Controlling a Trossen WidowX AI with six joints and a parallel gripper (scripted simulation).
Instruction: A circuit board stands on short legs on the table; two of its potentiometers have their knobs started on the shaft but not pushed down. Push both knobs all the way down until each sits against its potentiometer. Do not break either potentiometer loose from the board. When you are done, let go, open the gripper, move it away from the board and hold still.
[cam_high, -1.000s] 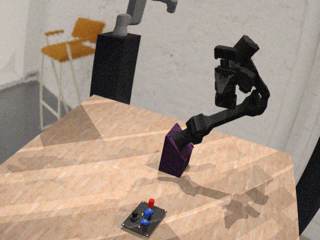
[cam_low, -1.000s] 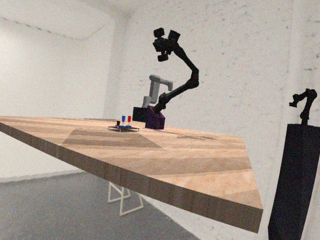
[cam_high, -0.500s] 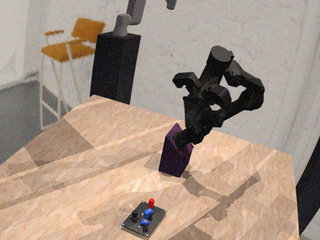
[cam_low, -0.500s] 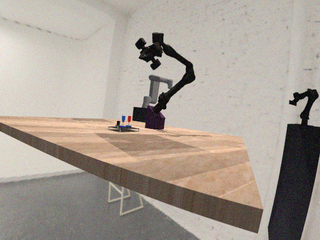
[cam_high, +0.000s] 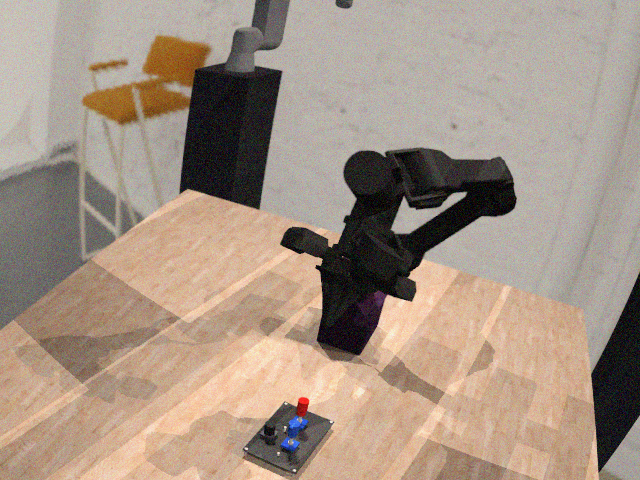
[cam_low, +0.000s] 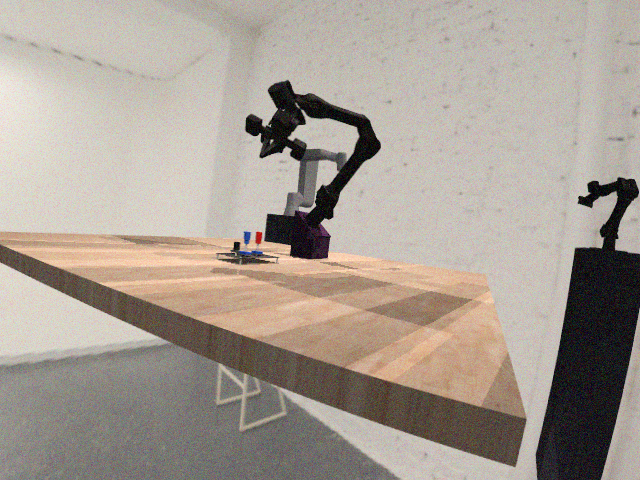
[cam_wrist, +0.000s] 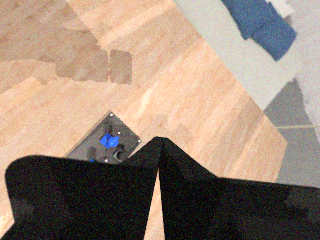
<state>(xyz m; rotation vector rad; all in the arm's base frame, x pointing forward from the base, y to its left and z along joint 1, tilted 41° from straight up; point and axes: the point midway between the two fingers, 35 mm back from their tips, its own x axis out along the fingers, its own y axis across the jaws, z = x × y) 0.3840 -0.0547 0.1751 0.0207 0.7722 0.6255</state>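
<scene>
My gripper tip is 6 cm past the red knob, 3 cm to the left of it and 23 cm above it. Round my gripper tip: blue knob (1 cm to the right, 22 cm below).
</scene>
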